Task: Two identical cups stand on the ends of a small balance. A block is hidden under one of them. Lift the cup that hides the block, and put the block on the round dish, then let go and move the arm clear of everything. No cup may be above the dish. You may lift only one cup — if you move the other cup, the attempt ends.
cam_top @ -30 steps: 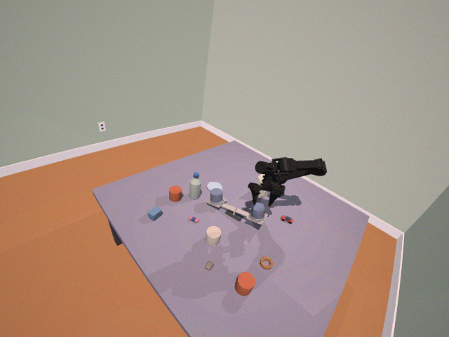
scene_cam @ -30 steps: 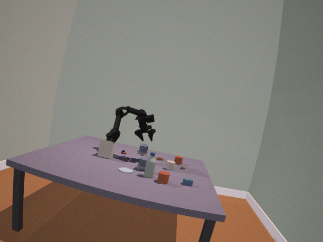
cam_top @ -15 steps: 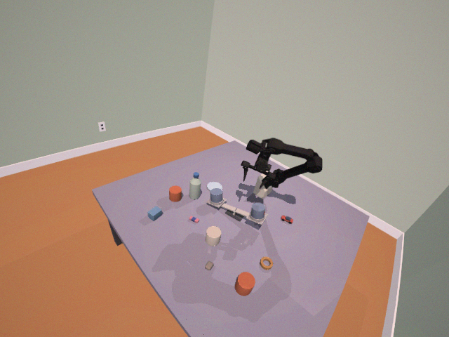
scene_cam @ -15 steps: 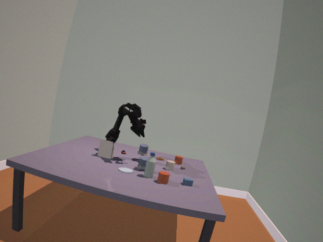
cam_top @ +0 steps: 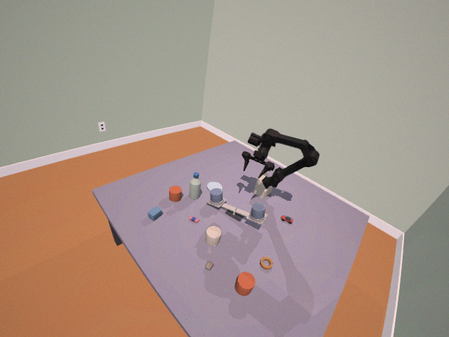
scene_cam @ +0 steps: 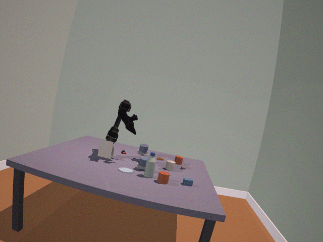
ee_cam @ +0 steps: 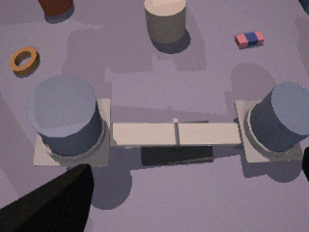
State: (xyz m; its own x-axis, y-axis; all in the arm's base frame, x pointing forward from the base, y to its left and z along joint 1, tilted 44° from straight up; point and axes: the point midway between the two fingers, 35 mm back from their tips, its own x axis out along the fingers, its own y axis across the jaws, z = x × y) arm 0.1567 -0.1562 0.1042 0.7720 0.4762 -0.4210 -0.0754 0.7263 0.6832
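Right now the blue-grey cup is 110 mm ahead of my gripper tip, 150 mm to the right of it and 180 mm below it. Also, from my gripper tip: pale green block 100 mm ahead, 130 mm to the right, 190 mm below; round grey-blue dish 10 mm behind, 230 mm to the right, 230 mm below; white bottle 150 mm ahead, 260 mm to the right, 120 mm below.
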